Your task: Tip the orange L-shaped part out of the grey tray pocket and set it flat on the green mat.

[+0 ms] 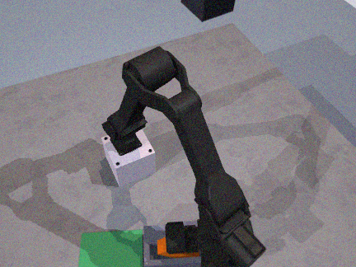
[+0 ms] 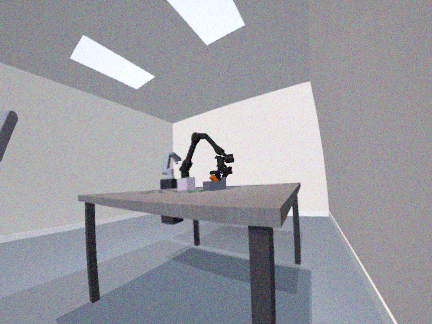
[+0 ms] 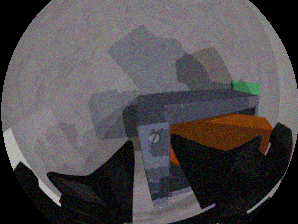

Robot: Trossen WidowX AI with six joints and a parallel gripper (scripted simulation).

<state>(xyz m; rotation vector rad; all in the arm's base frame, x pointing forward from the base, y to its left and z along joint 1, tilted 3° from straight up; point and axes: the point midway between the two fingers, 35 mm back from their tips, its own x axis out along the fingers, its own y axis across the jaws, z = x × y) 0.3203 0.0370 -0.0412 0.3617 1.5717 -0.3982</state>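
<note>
The orange L-shaped part is 4 cm to the right of my gripper tip, 3 cm behind it and 1 cm above it. The rest, counted from my gripper tip: green mat: 19 cm to the right, 11 cm behind, 5 cm below.
</note>
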